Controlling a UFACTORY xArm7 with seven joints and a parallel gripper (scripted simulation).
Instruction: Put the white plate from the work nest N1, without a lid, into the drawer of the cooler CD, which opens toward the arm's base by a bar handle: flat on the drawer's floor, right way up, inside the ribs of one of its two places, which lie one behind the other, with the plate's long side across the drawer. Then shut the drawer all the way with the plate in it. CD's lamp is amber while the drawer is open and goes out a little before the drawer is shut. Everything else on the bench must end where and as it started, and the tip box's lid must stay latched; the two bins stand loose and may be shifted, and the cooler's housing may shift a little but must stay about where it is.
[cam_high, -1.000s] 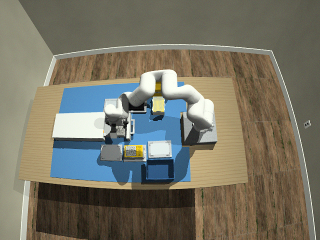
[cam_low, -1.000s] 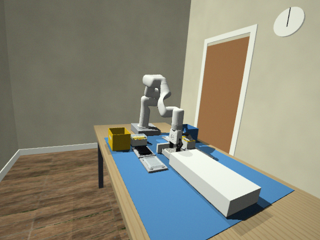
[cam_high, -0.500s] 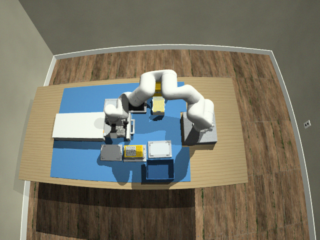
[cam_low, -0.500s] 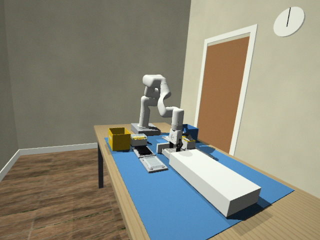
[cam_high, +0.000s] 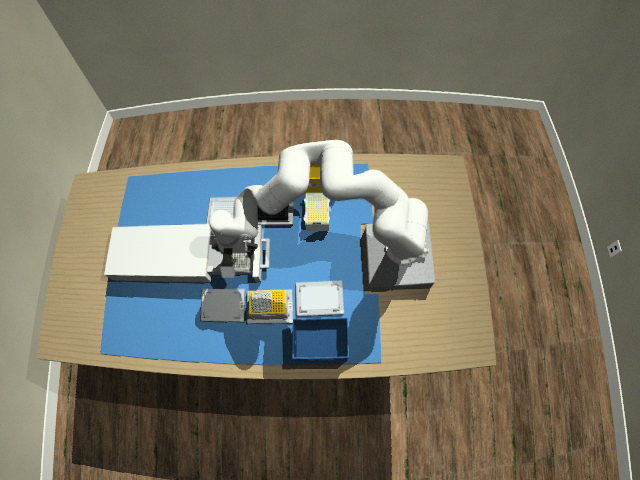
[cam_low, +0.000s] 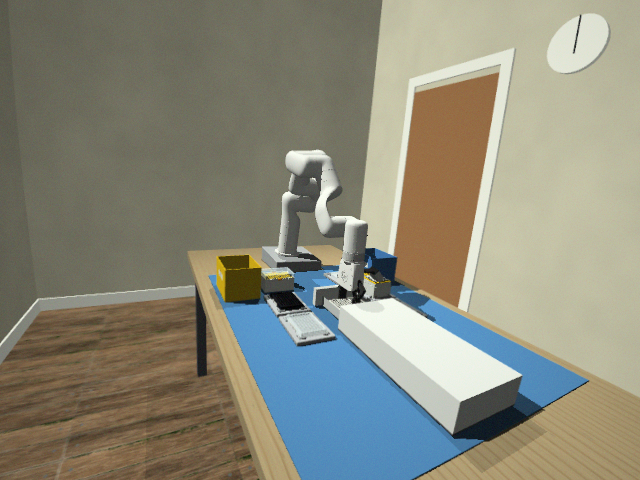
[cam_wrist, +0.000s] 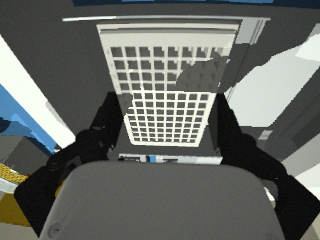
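Right now my hand is 3 cm short of the drawer and 2 cm above it. From my hand the other things lie so: black plate 20 cm to the right, 9 cm behind, 2 cm below; grey nest 19 cm to the left, 3 cm below, 3 cm ahead; white plate 1 cm below.
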